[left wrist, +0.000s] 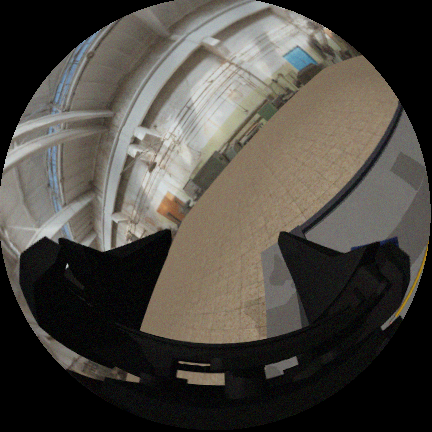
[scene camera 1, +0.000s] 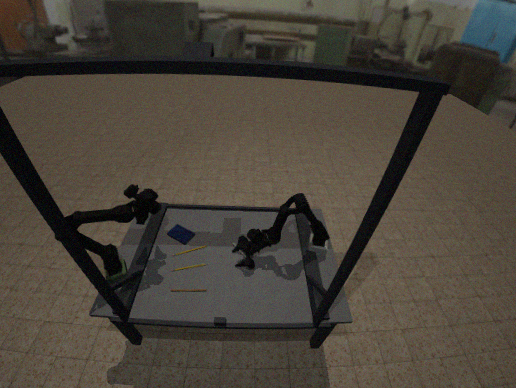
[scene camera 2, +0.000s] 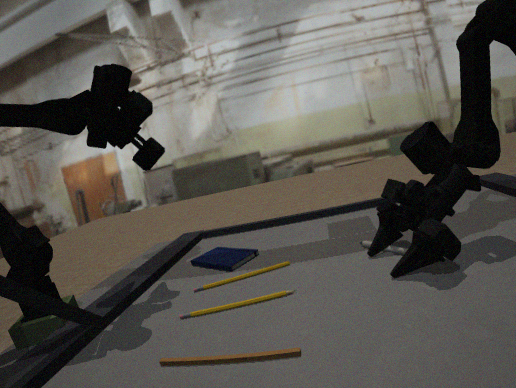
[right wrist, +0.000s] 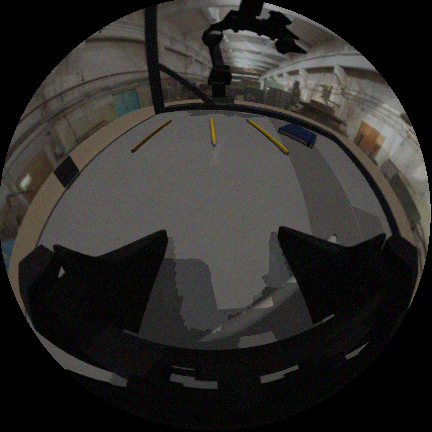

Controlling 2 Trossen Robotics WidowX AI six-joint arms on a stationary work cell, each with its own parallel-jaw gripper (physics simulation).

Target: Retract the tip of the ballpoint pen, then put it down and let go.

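Frame: origin at the left arm's base, x ahead, y left, z up, level; millimetres.
Seen in the pictures: left gripper, between the fingertips: (left wrist: pixel 226 236) (scene camera 2: pixel 136 138); right gripper, between the fingertips: (scene camera 1: pixel 233 258) (scene camera 2: pixel 379 265) (right wrist: pixel 223 234); left arm's base, origin of its link: (scene camera 1: pixel 114 269) (right wrist: pixel 218 96); right arm's base, origin of its link: (scene camera 1: pixel 318 241).
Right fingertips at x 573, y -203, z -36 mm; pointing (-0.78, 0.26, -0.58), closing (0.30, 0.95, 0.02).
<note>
Offsets run from my right fingertips to a thing's top centre.
A light grey-white ballpoint pen @(dx +57, dy +32, dz +7 mm) (scene camera 2: pixel 395 248) (right wrist: pixel 250 317) lies on the table under my right gripper. In the right wrist view it slants from a narrow end at the lower middle to a rounded end at the right, and the finger on the right covers part of it. My right gripper (scene camera 1: pixel 235 257) (scene camera 2: pixel 381 265) (right wrist: pixel 223 234) is open and empty, pointing down low over the table beside the pen. My left gripper (left wrist: pixel 226 236) (right wrist: pixel 302 45) is open and empty, raised high at the left of both scene views, far from the pen.
Two yellow pencils @(dx -189, dy +164, dz +3 mm) (scene camera 1: pixel 189 250) @(dx -227, dy +64, dz +4 mm) (scene camera 1: pixel 189 267) (scene camera 2: pixel 242 276) (scene camera 2: pixel 237 304) and an orange-brown stick @(dx -277, dy -58, dz +3 mm) (scene camera 1: pixel 188 290) (scene camera 2: pixel 230 357) (right wrist: pixel 151 135) lie on the table's left half. A blue book @(dx -192, dy +300, dz +8 mm) (scene camera 1: pixel 181 234) (scene camera 2: pixel 225 258) (right wrist: pixel 300 134) lies beyond them. Dark frame posts (scene camera 1: pixel 382 200) rise beside the table.
</note>
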